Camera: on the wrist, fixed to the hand. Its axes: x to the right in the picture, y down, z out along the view.
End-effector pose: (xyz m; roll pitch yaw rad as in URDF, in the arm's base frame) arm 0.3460 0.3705 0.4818 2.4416 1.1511 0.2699
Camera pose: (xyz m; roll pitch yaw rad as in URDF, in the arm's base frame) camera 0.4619 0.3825 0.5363 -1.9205 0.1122 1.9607
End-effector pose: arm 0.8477 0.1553 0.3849 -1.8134 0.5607 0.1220
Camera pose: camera 0.8193 0.0455 0.3242 -1.0898 -0.8926 -0.3716
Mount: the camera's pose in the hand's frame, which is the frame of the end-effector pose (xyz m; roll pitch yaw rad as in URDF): -0.0029 0.0967 -0.0848 0.1000 0.5440 -1.5079
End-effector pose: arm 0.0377 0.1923 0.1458 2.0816 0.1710 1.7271
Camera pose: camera 0.0084 0.2065 0.2703 -2.9080 0.5166 -2.9500
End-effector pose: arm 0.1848 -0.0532 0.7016 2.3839 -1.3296 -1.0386
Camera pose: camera 0.1110 0.0485 0.7294 1.8739 -0.0018 0.3128
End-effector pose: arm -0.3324 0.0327 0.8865 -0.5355 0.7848 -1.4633
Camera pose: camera -0.3022 0.1249 0.8020 -0.7164 0.0446 -3.0026
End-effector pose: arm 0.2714 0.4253 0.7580 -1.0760 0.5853 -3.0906
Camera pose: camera 0.3415 0.4576 0.6551 -0.6068 -0.4027 1.9820
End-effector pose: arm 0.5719 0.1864 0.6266 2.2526 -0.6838 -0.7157
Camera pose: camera 0.5121 0.2448 0.7244 2.4852 0.2292 0.5907
